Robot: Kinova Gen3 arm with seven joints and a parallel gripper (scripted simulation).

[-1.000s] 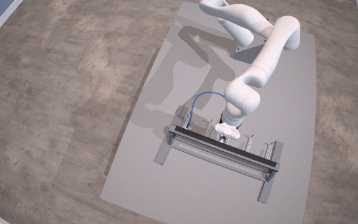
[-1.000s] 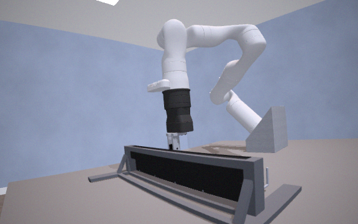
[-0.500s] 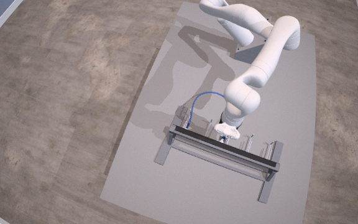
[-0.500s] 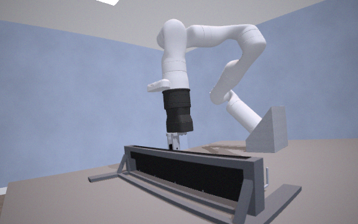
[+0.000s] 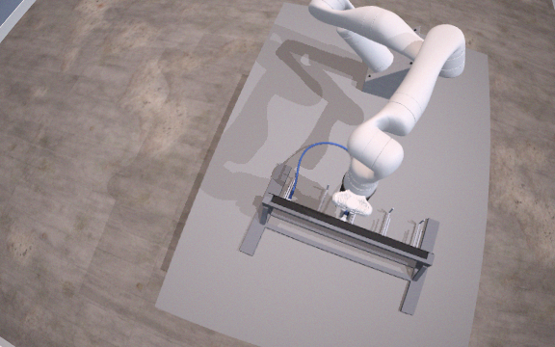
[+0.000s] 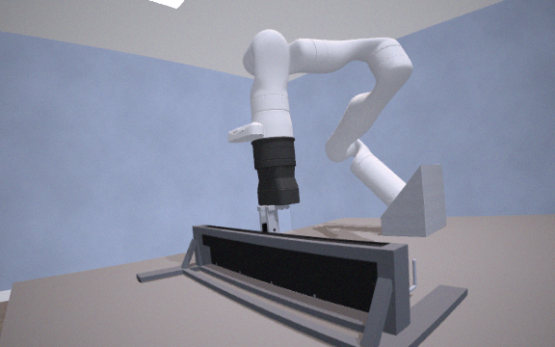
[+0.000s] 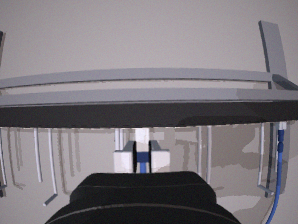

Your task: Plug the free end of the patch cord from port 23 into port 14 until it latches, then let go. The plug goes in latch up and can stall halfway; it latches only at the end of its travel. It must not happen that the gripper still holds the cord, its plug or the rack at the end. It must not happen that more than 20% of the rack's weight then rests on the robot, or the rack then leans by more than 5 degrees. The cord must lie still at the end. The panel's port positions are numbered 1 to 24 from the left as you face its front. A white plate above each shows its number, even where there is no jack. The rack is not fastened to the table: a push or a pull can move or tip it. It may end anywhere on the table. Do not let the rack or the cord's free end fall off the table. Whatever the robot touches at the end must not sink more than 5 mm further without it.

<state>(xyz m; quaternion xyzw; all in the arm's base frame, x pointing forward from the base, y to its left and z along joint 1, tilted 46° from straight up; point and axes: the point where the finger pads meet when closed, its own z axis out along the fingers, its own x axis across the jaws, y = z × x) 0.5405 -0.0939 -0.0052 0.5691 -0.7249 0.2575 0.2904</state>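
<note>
Right now my hand is 1 cm short of the plug and 1 cm above it.
</note>
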